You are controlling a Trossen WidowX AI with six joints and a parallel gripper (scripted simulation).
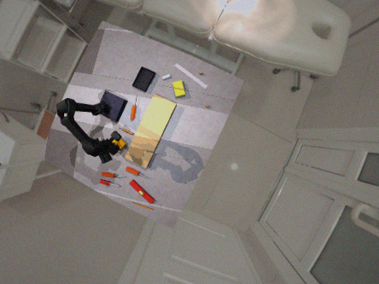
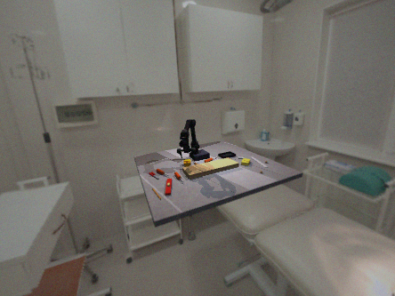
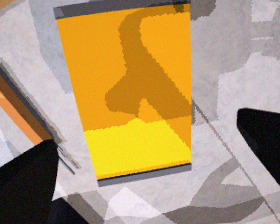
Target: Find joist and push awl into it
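My gripper tip is now 8 cm above the yellow stud finder and 2 cm short of it. Round my gripper tip: awl 9 cm to the left, 8 cm below, 3 cm behind; black tray 49 cm to the left, 14 cm behind, 8 cm below; red level 36 cm ahead, 21 cm to the right, 7 cm below.
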